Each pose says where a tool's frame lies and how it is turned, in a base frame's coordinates. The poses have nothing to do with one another.
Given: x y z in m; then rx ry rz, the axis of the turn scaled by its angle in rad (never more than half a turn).
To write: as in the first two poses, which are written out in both.
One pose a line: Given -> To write
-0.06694 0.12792 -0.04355 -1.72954 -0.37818 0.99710 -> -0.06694 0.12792 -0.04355 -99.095 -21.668 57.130
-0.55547 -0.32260 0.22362 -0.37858 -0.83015 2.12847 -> -0.55547 -0.32260 0.22362 -21.691 -47.564 121.952
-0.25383 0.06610 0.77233 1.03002 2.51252 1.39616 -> -0.25383 0.06610 0.77233 59.016 143.957 79.994
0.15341 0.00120 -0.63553 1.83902 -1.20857 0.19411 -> 0.15341 0.00120 -0.63553 105.368 -69.246 11.122
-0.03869 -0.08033 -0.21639 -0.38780 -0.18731 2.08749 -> -0.03869 -0.08033 -0.21639 -22.219 -10.732 119.604
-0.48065 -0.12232 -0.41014 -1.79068 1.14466 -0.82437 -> -0.48065 -0.12232 -0.41014 -102.598 65.584 -47.233
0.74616 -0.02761 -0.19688 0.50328 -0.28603 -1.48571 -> 0.74616 -0.02761 -0.19688 28.836 -16.388 -85.125
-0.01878 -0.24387 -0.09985 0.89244 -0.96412 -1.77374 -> -0.01878 -0.24387 -0.09985 51.133 -55.240 -101.628
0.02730 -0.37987 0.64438 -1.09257 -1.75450 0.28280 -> 0.02730 -0.37987 0.64438 -62.600 -100.525 16.203
